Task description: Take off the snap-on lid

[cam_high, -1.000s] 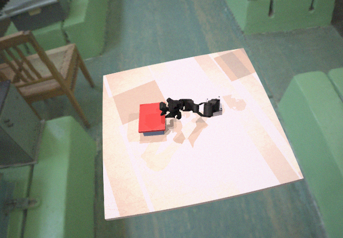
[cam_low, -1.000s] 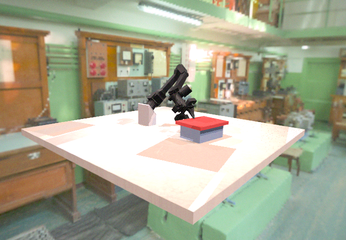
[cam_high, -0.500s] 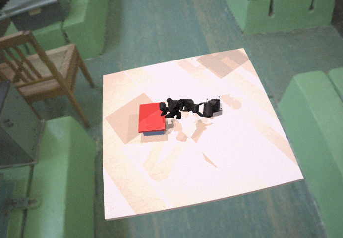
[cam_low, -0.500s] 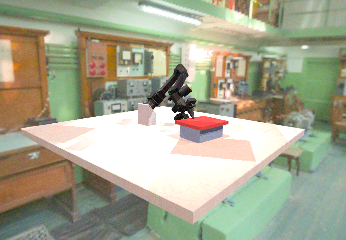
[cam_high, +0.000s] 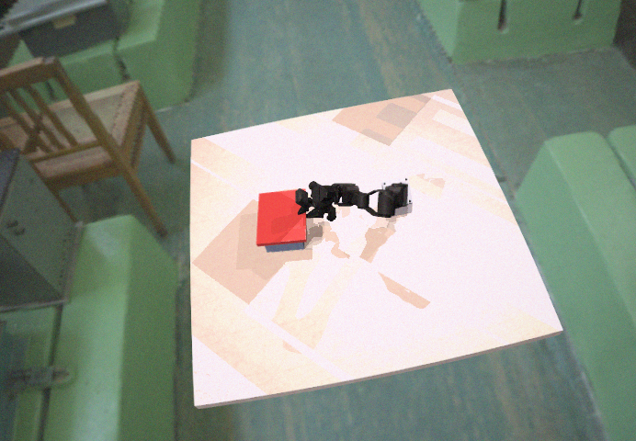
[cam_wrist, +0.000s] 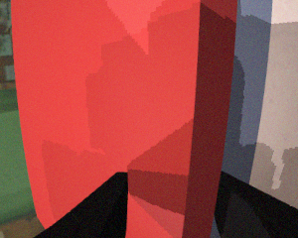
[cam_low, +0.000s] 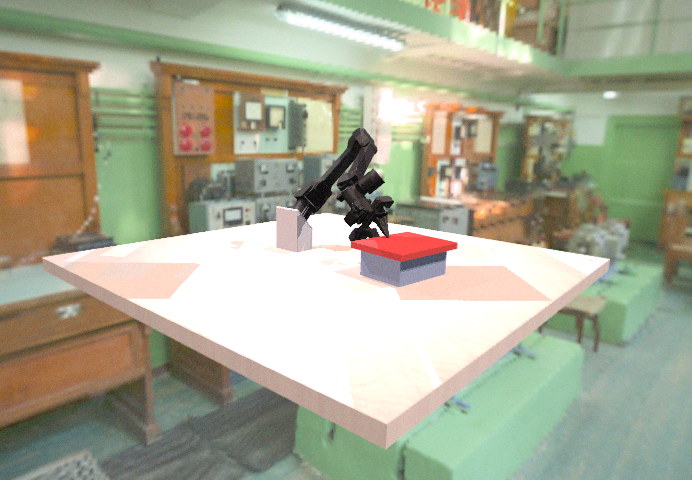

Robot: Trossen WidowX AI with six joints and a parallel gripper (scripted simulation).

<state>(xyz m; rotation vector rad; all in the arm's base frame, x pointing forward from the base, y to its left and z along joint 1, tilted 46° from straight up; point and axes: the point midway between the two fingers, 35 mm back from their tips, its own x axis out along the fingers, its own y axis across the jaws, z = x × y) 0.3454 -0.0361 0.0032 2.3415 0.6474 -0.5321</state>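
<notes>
My gripper tip is now 70 mm short of the flat red lid, 20 mm to the left of it and 10 mm below it. Also, from my gripper tip: grey-blue storage box 70 mm ahead, 40 mm below, 20 mm to the right.
</notes>
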